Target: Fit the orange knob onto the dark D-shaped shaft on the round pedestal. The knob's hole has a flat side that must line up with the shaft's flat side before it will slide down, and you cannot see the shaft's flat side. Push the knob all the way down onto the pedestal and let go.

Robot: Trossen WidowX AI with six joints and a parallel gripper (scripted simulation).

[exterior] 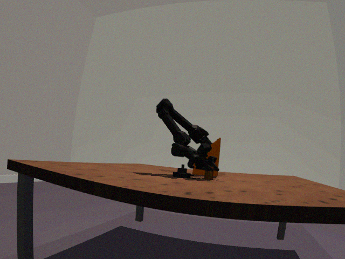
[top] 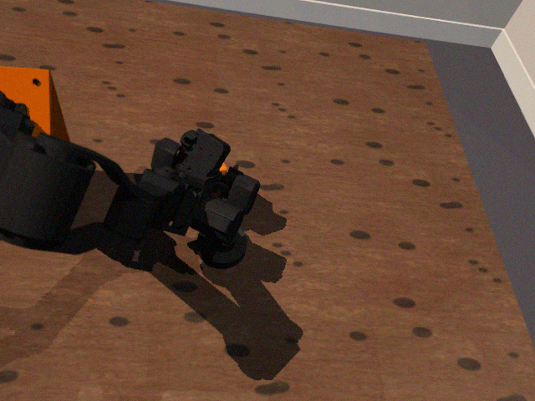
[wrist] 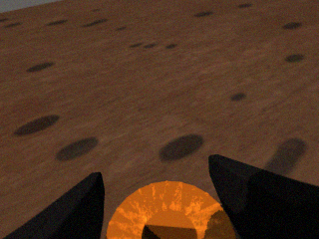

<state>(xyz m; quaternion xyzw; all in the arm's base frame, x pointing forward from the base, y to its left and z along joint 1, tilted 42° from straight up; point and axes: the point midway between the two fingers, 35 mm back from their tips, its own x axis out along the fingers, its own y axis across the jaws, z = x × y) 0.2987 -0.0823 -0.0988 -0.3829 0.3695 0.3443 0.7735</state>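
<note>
The knob is 30 mm to the right of my gripper tip, 20 mm behind it and 10 mm below it. Round my gripper tip: dark pedestal (150 mm to the right, 20 mm behind, 10 mm below).
</note>
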